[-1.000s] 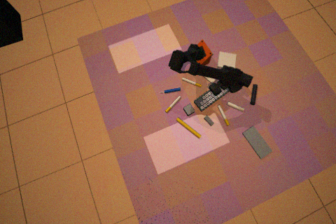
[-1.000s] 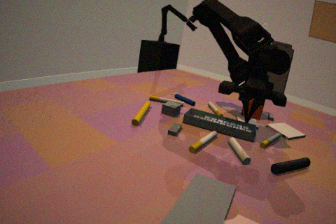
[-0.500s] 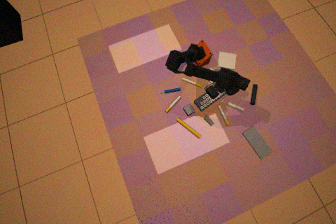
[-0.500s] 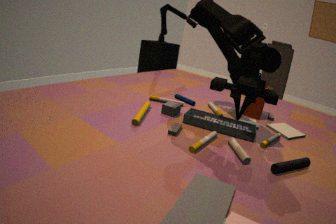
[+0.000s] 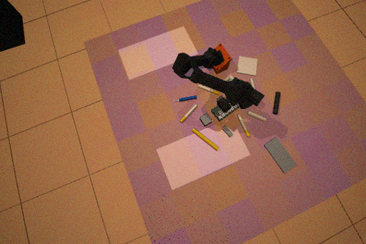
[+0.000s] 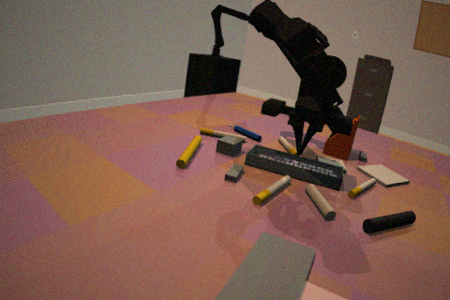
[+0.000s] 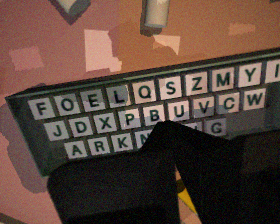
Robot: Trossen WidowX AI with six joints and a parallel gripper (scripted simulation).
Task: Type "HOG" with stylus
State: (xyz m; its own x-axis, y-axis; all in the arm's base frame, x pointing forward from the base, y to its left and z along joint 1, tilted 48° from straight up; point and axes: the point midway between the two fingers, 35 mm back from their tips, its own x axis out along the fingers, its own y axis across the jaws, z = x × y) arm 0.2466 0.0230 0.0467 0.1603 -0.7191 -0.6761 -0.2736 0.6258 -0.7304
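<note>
My gripper tip is 110 mm past the blue stylus, 240 mm to the left of it and 30 mm above it. The rest, counted from my gripper tip: black cylinder: 70 mm ahead, 230 mm to the left, 30 mm below; then yellow stick: 120 mm ahead, 190 mm to the right, 30 mm below; then white cylinder: 100 mm ahead, 100 mm to the left, 30 mm below.
</note>
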